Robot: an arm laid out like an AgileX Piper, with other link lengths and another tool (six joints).
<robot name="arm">
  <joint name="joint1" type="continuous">
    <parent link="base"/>
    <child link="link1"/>
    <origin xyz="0 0 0.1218" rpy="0 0 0"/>
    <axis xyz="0 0 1"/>
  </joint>
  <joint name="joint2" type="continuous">
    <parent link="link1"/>
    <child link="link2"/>
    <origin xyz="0 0 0" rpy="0 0 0"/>
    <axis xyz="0 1 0"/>
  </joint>
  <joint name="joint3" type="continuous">
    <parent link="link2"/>
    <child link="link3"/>
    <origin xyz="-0.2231 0 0.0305" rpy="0 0 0"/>
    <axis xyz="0 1 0"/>
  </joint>
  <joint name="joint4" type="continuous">
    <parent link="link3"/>
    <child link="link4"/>
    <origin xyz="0.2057 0 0.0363" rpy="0 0 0"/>
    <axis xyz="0.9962 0 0.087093"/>
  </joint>
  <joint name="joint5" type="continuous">
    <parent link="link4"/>
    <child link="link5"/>
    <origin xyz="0 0 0" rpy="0 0 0"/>
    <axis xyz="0 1 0"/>
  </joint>
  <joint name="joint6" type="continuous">
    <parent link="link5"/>
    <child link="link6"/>
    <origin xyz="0.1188 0 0.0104" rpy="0 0 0"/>
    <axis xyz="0.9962 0 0.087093"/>
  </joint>
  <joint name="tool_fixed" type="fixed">
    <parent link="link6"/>
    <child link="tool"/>
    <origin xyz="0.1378 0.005 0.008" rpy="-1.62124 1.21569 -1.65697"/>
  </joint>
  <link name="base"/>
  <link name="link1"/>
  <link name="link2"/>
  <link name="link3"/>
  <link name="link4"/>
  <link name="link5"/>
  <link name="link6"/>
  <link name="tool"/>
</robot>
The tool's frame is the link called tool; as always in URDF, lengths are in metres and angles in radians. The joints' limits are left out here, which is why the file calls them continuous.
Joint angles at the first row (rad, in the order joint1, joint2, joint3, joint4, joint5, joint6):
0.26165, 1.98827, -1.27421, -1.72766, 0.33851, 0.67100
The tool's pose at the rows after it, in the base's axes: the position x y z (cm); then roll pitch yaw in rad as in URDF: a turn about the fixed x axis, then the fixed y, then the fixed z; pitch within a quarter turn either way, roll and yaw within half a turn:
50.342, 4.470, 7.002, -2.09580, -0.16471, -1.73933
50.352, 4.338, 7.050, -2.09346, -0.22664, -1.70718
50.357, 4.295, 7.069, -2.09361, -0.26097, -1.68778
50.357, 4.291, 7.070, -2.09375, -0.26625, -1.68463
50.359, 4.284, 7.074, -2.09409, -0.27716, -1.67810
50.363, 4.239, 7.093, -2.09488, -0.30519, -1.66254
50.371, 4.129, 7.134, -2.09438, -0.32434, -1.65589
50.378, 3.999, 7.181, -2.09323, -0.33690, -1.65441
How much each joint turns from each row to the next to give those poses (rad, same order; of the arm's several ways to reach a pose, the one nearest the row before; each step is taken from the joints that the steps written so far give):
0.00001, 0.00001, -0.00004, 0.00008, 0.00527, -0.06358
0.00000, 0.00000, 0.00004, -0.00009, 0.00376, -0.06982
-0.00001, -0.00001, -0.00003, 0.00006, 0.00083, -0.03948
-0.00001, -0.00001, 0.00006, -0.00013, 0.00000, -0.00600
0.00000, 0.00002, -0.00005, 0.00007, -0.00001, -0.01275
0.00000, -0.00003, 0.00006, -0.00006, 0.00112, -0.03187
0.00002, 0.00003, -0.00005, 0.00006, 0.00413, -0.01996
-0.00001, -0.00003, 0.00000, 0.00005, 0.00506, -0.01175

